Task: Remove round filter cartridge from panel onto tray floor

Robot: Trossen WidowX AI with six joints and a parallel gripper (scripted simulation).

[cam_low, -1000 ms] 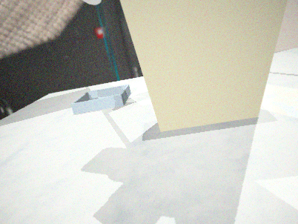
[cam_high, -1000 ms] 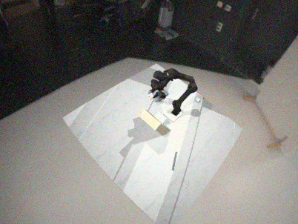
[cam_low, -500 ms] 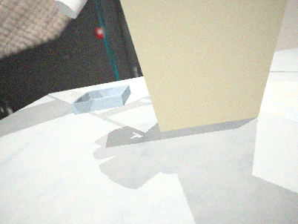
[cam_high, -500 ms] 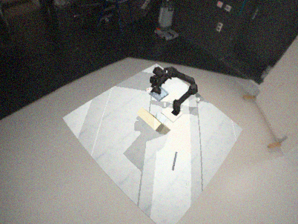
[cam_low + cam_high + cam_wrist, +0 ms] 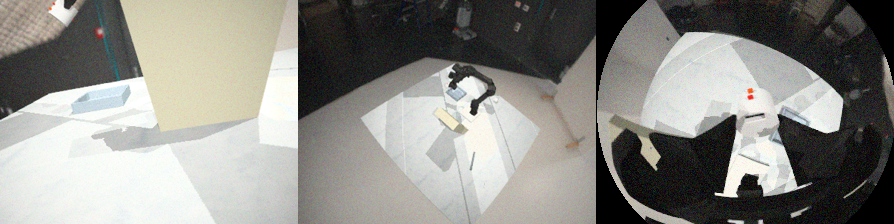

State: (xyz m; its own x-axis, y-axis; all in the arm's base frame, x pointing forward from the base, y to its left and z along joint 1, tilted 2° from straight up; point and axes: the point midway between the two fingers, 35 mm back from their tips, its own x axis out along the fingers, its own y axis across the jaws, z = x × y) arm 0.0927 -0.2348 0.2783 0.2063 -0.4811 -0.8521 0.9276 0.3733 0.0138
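The tray lies 250 mm below my gripper tip, 190 mm behind it and 20 mm to the right of it. From my gripper tip the other things lie so: service panel (240 mm to the left, 220 mm ahead, 80 mm below); round filter cartridge (right at my gripper tip).
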